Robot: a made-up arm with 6 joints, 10 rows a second.
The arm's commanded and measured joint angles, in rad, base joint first. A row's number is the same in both.
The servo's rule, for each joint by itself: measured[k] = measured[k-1] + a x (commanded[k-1-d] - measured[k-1]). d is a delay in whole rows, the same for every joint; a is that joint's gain. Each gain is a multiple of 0.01, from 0.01 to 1. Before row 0 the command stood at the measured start. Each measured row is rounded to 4 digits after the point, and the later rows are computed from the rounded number. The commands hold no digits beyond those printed.
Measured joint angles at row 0: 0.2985, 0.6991, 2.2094, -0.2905, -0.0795, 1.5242
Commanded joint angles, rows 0 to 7: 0.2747, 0.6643, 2.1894, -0.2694, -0.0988, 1.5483; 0.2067, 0.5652, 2.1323, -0.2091, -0.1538, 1.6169; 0.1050, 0.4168, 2.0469, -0.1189, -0.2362, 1.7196; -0.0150, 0.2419, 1.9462, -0.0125, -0.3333, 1.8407; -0.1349, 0.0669, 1.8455, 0.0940, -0.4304, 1.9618; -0.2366, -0.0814, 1.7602, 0.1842, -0.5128, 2.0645; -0.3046, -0.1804, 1.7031, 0.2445, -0.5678, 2.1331; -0.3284, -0.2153, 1.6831, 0.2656, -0.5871, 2.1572
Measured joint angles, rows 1 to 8: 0.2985, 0.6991, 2.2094, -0.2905, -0.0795, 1.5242; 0.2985, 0.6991, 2.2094, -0.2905, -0.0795, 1.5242; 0.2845, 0.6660, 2.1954, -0.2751, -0.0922, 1.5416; 0.2386, 0.5702, 2.1512, -0.2269, -0.1329, 1.5958; 0.1598, 0.4245, 2.0782, -0.1481, -0.2011, 1.6849; 0.0567, 0.2510, 1.9858, -0.0491, -0.2884, 1.7971; -0.0563, 0.0761, 1.8876, 0.0554, -0.3821, 1.9157; -0.1627, -0.0735, 1.7984, 0.1494, -0.4684, 2.0228
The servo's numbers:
d 2
a 0.59 0.95 0.70 0.73 0.66 0.72

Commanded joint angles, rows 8 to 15: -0.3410, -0.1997, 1.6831, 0.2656, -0.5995, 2.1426; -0.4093, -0.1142, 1.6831, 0.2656, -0.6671, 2.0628; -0.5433, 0.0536, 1.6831, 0.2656, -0.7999, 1.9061; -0.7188, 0.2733, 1.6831, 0.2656, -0.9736, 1.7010; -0.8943, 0.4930, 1.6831, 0.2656, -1.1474, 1.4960; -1.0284, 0.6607, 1.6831, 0.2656, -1.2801, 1.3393; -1.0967, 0.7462, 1.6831, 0.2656, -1.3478, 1.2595; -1.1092, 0.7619, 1.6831, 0.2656, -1.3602, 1.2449
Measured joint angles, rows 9 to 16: -0.2464, -0.1751, 1.7317, 0.2188, -0.5340, 2.1022; -0.2948, -0.2133, 1.6977, 0.2530, -0.5690, 2.1418; -0.3221, -0.2004, 1.6875, 0.2622, -0.5891, 2.1424; -0.3735, -0.1185, 1.6844, 0.2647, -0.6406, 2.0851; -0.4737, 0.0450, 1.6835, 0.2654, -0.7457, 1.9562; -0.6183, 0.2619, 1.6832, 0.2655, -0.8961, 1.7725; -0.7811, 0.4814, 1.6831, 0.2656, -1.0620, 1.5734; -0.9270, 0.6517, 1.6831, 0.2656, -1.2059, 1.4048
